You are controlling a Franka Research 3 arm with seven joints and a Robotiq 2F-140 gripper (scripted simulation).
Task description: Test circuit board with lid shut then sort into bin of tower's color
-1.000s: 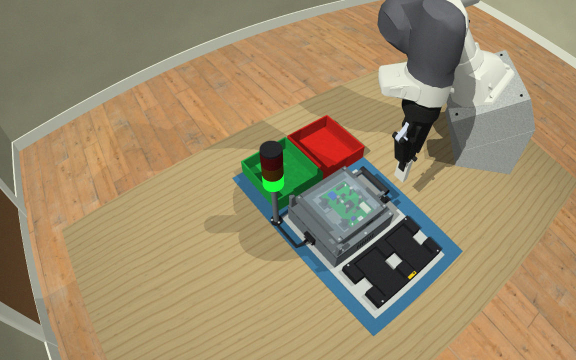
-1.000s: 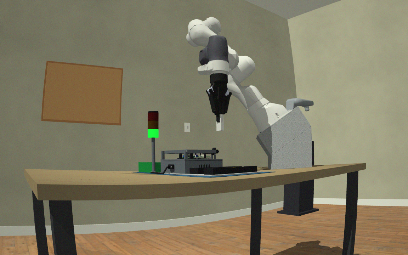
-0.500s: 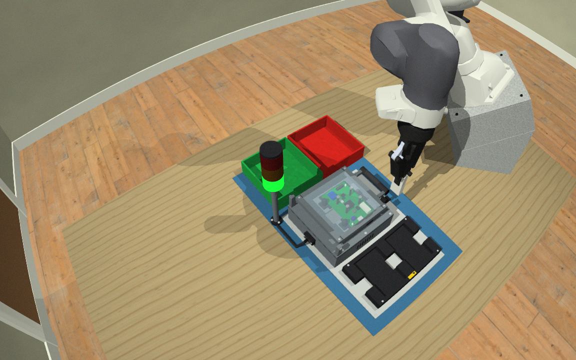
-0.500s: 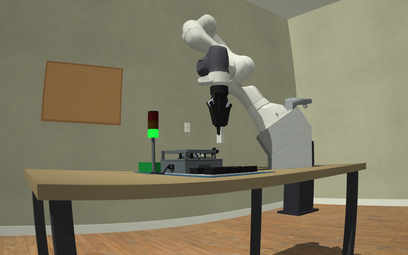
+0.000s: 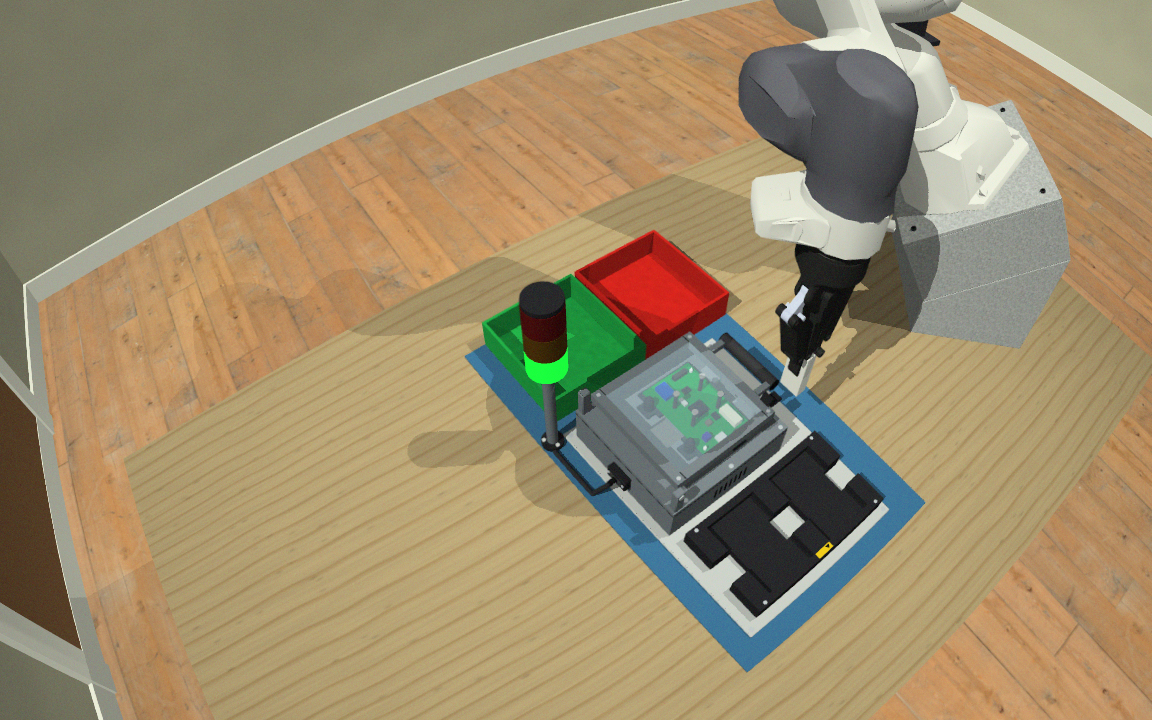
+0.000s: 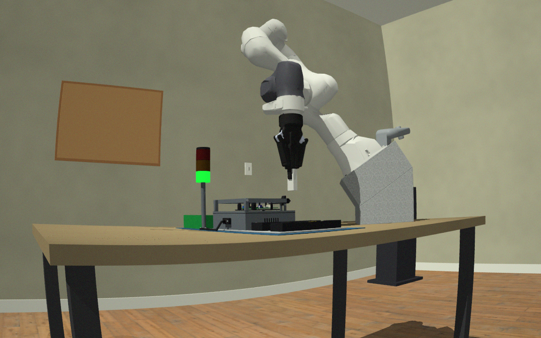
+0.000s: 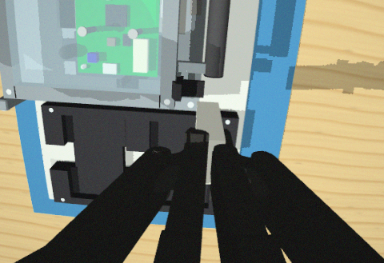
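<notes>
Right now my hand is 20 mm short of the latch hook, 10 mm to the left of it and 60 mm above it. Round my hand: clear lid (90 mm ahead, 60 mm to the right, 60 mm below); green circuit board (90 mm ahead, 60 mm to the right, 80 mm below); tester plate (90 mm ahead, 50 mm to the right, 90 mm below).
</notes>
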